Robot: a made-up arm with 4 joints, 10 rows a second.
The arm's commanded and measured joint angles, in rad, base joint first. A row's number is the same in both.
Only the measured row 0 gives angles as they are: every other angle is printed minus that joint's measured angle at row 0.
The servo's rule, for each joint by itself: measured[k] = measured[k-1] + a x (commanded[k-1-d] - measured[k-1]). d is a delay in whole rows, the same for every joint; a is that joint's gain. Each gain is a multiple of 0.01, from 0.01 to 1. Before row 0 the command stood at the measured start. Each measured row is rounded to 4 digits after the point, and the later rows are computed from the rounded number. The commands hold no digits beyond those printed.
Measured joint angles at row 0:
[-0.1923, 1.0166, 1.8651, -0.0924]
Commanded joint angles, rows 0 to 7:
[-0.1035, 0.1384, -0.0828, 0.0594]
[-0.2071, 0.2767, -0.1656, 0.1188]
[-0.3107, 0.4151, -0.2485, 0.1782]
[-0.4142, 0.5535, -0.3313, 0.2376]
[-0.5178, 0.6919, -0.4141, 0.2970]
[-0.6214, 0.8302, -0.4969, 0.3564]
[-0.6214, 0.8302, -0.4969, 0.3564]
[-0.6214, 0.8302, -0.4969, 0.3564]
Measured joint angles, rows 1 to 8:
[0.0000, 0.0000, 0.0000, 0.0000]
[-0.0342, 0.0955, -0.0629, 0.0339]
[-0.0913, 0.2205, -0.1410, 0.0823]
[-0.1637, 0.3548, -0.2227, 0.1370]
[-0.2464, 0.4919, -0.3052, 0.1943]
[-0.3360, 0.6299, -0.3880, 0.2528]
[-0.4302, 0.7681, -0.4708, 0.3119]
[-0.4933, 0.8109, -0.4906, 0.3373]
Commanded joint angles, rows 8 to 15:
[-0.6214, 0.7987, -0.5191, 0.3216]
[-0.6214, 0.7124, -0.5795, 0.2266]
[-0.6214, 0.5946, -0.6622, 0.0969]
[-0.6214, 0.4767, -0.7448, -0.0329]
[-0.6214, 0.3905, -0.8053, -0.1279]
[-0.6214, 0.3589, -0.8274, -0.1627]
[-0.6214, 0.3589, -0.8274, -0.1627]
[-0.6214, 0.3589, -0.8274, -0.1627]
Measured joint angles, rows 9 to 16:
[-0.5356, 0.8242, -0.4954, 0.3482]
[-0.5639, 0.8066, -0.5134, 0.3330]
[-0.5829, 0.7416, -0.5636, 0.2724]
[-0.5956, 0.6402, -0.6385, 0.1724]
[-0.6041, 0.5274, -0.7193, 0.0554]
[-0.6098, 0.4329, -0.7847, -0.0491]
[-0.6136, 0.3818, -0.8172, -0.1139]
[-0.6162, 0.3660, -0.8250, -0.1417]

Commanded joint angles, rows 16 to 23:
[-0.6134, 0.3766, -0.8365, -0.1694]
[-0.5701, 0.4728, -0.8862, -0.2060]
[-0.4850, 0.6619, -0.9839, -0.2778]
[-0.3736, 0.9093, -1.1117, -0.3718]
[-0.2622, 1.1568, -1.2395, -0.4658]
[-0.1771, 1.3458, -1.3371, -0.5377]
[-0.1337, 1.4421, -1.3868, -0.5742]
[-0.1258, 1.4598, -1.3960, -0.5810]
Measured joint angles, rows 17 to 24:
[-0.6179, 0.3611, -0.8268, -0.1537]
[-0.6164, 0.3718, -0.8342, -0.1626]
[-0.6011, 0.4415, -0.8737, -0.1873]
[-0.5628, 0.5936, -0.9575, -0.2389]
[-0.5004, 0.8114, -1.0747, -0.3147]
[-0.4218, 1.0497, -1.1999, -0.4008]
[-0.3410, 1.2540, -1.3042, -0.4788]
[-0.2726, 1.3838, -1.3670, -0.5332]

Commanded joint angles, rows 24 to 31:
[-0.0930, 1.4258, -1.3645, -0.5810]
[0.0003, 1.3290, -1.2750, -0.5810]
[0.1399, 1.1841, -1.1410, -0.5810]
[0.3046, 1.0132, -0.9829, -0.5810]
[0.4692, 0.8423, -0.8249, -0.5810]
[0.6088, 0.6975, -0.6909, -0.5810]
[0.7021, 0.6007, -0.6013, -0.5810]
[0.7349, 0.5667, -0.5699, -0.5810]
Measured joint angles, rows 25 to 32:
[-0.2242, 1.4362, -1.3890, -0.5604]
[-0.1809, 1.4290, -1.3704, -0.5721]
[-0.1211, 1.3600, -1.2979, -0.5772]
[-0.0350, 1.2386, -1.1787, -0.5794]
[0.0771, 1.0831, -1.0299, -0.5803]
[0.2065, 0.9169, -0.8741, -0.5807]
[0.3393, 0.7655, -0.7349, -0.5809]
[0.4590, 0.6518, -0.6334, -0.5810]

